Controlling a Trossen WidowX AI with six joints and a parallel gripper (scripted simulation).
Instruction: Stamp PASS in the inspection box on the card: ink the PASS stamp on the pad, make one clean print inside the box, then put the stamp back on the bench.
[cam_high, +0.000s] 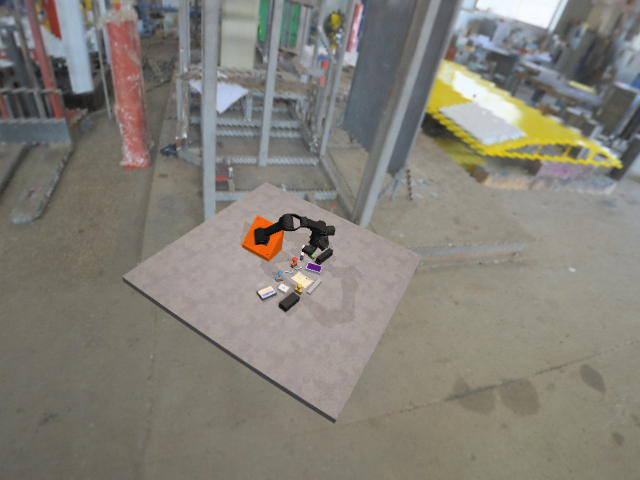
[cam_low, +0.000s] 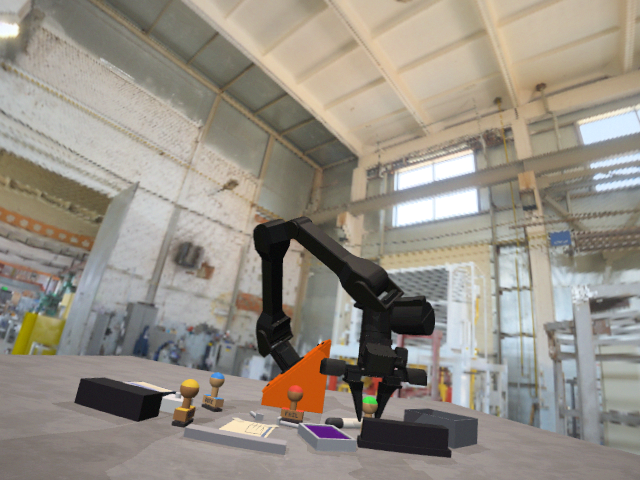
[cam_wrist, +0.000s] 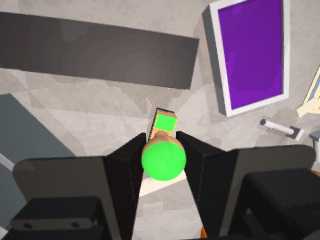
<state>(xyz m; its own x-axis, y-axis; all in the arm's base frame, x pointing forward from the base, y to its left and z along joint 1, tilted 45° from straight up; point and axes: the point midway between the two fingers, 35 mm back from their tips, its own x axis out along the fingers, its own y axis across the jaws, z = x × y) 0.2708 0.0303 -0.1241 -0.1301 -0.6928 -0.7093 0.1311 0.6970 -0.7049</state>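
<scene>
My gripper tip is now 5 cm past the marker, 2 cm to the left of it and 1 cm above it. From my gripper tip the other things lie so: green-knobbed stamp (right at my gripper tip); red-knobbed stamp (12 cm to the right, 6 cm behind); purple ink pad (9 cm to the right, 5 cm ahead, 2 cm below).
</scene>
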